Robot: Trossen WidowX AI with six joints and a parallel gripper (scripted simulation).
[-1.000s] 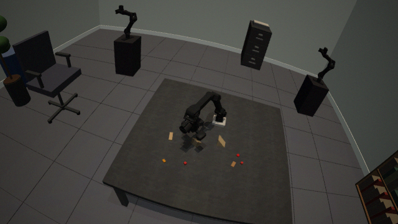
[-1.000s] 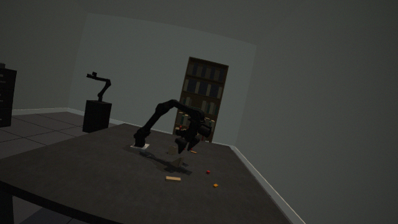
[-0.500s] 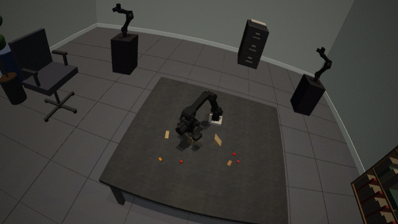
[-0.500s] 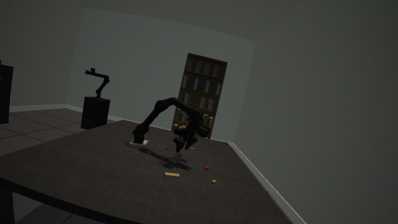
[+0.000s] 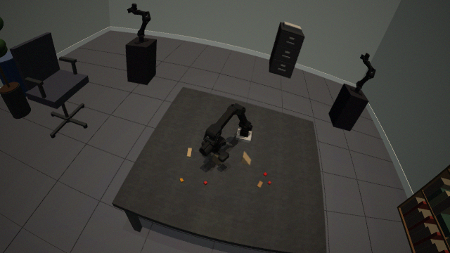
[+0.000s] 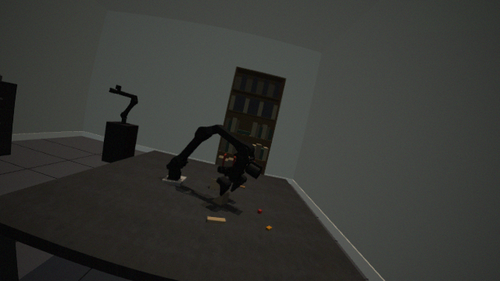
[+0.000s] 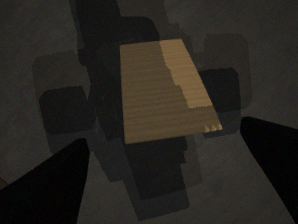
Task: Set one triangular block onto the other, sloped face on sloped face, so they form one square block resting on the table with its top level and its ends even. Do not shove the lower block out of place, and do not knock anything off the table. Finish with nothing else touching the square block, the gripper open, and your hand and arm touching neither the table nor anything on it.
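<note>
Right now the tan triangular block is 5 cm below my gripper tip, 1 cm to the left of it and 1 cm behind it. The rest, counted from my gripper tip: orange cube (20 cm ahead, 17 cm to the right, 6 cm below).
</note>
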